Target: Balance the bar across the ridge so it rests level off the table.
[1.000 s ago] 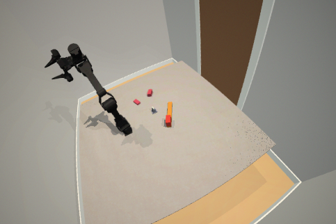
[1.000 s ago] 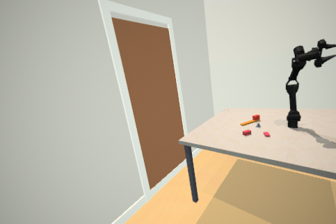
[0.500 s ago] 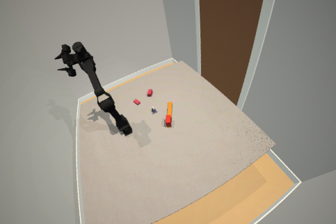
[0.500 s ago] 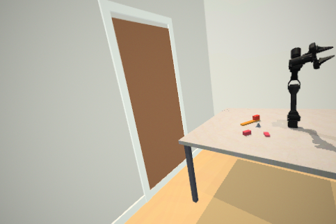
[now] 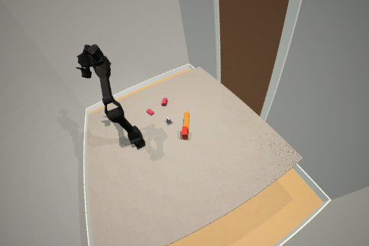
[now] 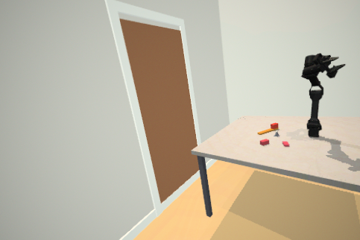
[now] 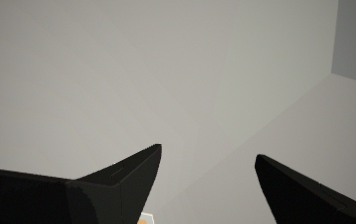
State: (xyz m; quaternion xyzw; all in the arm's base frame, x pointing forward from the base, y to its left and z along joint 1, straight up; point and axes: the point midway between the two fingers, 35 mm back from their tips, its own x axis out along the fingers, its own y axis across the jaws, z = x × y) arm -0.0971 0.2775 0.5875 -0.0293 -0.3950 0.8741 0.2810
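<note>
The ridge is 38 cm ahead of my gripper tip, 22 cm to the right of it and 57 cm below it.
</note>
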